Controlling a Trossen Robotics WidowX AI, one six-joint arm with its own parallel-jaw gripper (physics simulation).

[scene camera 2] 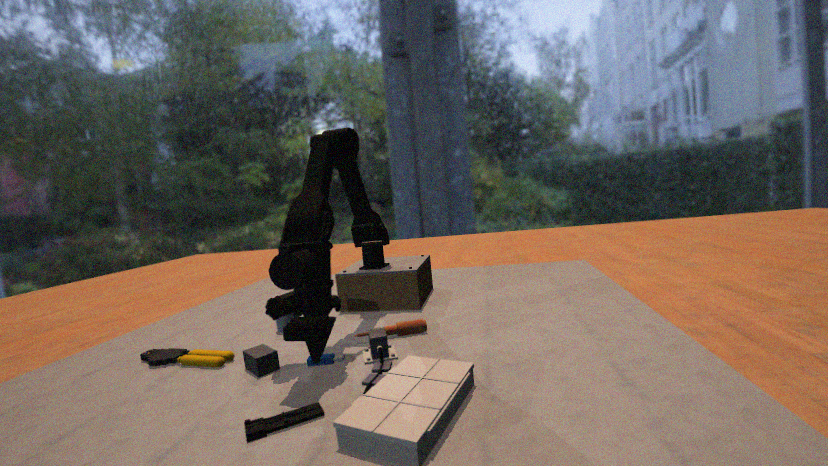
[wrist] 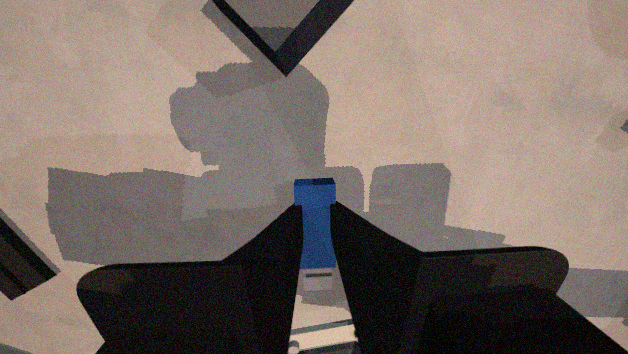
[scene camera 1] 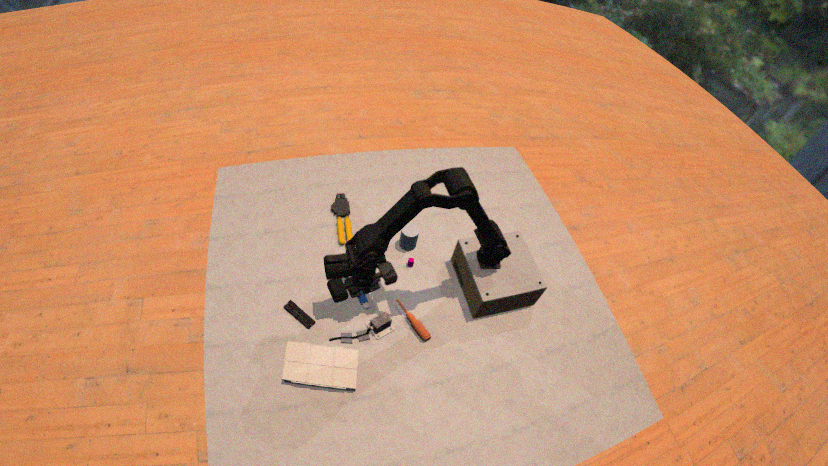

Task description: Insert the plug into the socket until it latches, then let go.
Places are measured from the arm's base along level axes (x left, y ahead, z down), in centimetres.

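Pixels of known places: gripper, fingertip midpoint: (scene camera 2: pixel 317 360) (wrist: pixel 315 209) (scene camera 1: pixel 360 294); arm's base, link origin: (scene camera 2: pixel 374 267) (scene camera 1: pixel 488 259).
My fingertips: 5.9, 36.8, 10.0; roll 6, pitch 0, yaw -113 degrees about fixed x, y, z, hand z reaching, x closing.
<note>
For each thing: its top centre in the pictures, then the offset to it from my fingertips, as dx, dy, dz. "*": a spot on its surface instead.
- blue plug, top centre: (wrist: pixel 316 246) (scene camera 2: pixel 325 356) (scene camera 1: pixel 362 298) +1.6, -0.7, -0.7
- socket, top centre: (scene camera 2: pixel 377 332) (scene camera 1: pixel 379 320) +10.4, -5.0, -4.0
- socket's base plate, surface spot: (wrist: pixel 322 338) * +8.4, -3.8, +0.1
- orange screwdriver, top centre: (scene camera 2: pixel 389 324) (scene camera 1: pixel 412 317) +8.4, -14.2, -2.2
- tiled box, top centre: (scene camera 2: pixel 411 388) (scene camera 1: pixel 320 364) +23.3, +10.9, -3.0
- black bar, top centre: (scene camera 2: pixel 284 413) (scene camera 1: pixel 299 313) +7.3, +17.4, -1.1
- dark cube, top centre: (scene camera 2: pixel 259 350) -9.1, +4.4, -3.0
- yellow-handled pliers, surface spot: (scene camera 2: pixel 202 358) (scene camera 1: pixel 339 232) * -21.9, +6.7, -1.3
- cup, top centre: (scene camera 1: pixel 410 229) -19.3, -15.2, -6.5
- magenta cube, top centre: (scene camera 1: pixel 411 260) -11.2, -15.5, -2.0
The blue plug (scene camera 1: pixel 363 299) (scene camera 2: pixel 319 360) (wrist: pixel 317 240) has a pale metal tip. My gripper (scene camera 2: pixel 316 354) (wrist: pixel 315 209) is shut on the plug, one finger on each side, and holds it low over the mat; whether it touches the mat I cannot tell. In the wrist view the metal tip points down the view, toward the socket. The socket (scene camera 1: pixel 380 321) (scene camera 2: pixel 378 345) is a dark block on a pale base plate with a cable behind it. The plug and socket are apart. In the wrist view part of the socket's base plate (wrist: pixel 322 338) shows between the fingers; its opening is hidden.
An orange screwdriver (scene camera 1: pixel 419 327) (scene camera 2: pixel 409 327) lies beside the socket. A tiled box (scene camera 1: pixel 321 365) (scene camera 2: pixel 405 390) stands beyond the cable. A black bar (scene camera 1: pixel 299 313) (scene camera 2: pixel 285 422), a dark cube (scene camera 2: pixel 261 360) (wrist: pixel 286 37), yellow-handled pliers (scene camera 1: pixel 344 229) (scene camera 2: pixel 202 358), a cup (scene camera 1: pixel 409 240) and a magenta cube (scene camera 1: pixel 410 262) are around.
</note>
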